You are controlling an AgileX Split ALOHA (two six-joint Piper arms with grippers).
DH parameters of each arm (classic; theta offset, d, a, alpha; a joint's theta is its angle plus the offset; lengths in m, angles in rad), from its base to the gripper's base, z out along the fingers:
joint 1: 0 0.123 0 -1.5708
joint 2: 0.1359 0 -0.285 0
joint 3: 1.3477 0 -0.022 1.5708
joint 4: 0 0.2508 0 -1.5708
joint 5: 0 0 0.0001 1.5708
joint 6: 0 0.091 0 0
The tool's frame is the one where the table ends.
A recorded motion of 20 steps. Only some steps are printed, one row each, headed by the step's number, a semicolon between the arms.
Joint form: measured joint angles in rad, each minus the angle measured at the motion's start. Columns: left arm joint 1, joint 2, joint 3, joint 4, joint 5, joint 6; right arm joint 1, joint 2, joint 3, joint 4, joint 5, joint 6.
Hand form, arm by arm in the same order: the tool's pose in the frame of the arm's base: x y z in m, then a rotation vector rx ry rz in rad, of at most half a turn. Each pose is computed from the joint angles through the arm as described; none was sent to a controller.
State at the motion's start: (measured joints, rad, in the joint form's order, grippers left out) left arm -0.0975 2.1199 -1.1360 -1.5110 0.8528 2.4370; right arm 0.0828 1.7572 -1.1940 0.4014 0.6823 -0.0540
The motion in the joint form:
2: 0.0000 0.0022 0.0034 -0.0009 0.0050 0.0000; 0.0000 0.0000 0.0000 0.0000 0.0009 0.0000
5: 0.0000 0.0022 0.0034 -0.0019 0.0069 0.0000; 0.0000 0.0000 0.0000 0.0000 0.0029 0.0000
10: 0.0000 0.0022 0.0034 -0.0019 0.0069 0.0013; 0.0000 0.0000 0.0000 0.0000 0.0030 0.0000
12: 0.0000 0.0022 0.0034 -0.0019 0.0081 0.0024; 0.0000 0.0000 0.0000 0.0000 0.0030 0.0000
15: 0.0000 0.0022 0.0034 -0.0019 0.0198 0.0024; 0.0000 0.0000 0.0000 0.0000 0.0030 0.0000
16: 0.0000 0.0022 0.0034 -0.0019 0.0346 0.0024; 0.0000 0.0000 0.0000 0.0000 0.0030 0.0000
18: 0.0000 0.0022 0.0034 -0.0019 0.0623 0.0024; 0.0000 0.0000 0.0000 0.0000 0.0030 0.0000
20: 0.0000 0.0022 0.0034 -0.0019 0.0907 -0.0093; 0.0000 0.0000 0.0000 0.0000 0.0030 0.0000
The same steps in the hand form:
2: 0.3786 -0.1061 0.1110 1.3677 1.7367 -0.6256; 0.3586 0.0523 0.2186 0.1673 2.7021 0.4412
5: 0.3786 -0.1063 0.1111 1.3666 1.7356 -0.6277; 0.3584 0.0524 0.2185 0.1669 2.7040 0.4417
10: 0.3786 -0.1063 0.1111 1.3676 1.7346 -0.6270; 0.3584 0.0524 0.2185 0.1669 2.7041 0.4417
12: 0.3785 -0.1063 0.1112 1.3685 1.7329 -0.6277; 0.3584 0.0524 0.2185 0.1669 2.7041 0.4417
15: 0.3779 -0.1070 0.1118 1.3690 1.7251 -0.6400; 0.3584 0.0524 0.2185 0.1669 2.7041 0.4417
16: 0.3772 -0.1077 0.1126 1.3695 1.7151 -0.6556; 0.3584 0.0524 0.2185 0.1669 2.7041 0.4417
18: 0.3757 -0.1092 0.1141 1.3702 1.6963 -0.6846; 0.3584 0.0524 0.2185 0.1669 2.7041 0.4417
20: 0.3742 -0.1106 0.1156 1.3620 1.6861 -0.7209; 0.3584 0.0524 0.2185 0.1669 2.7041 0.4417

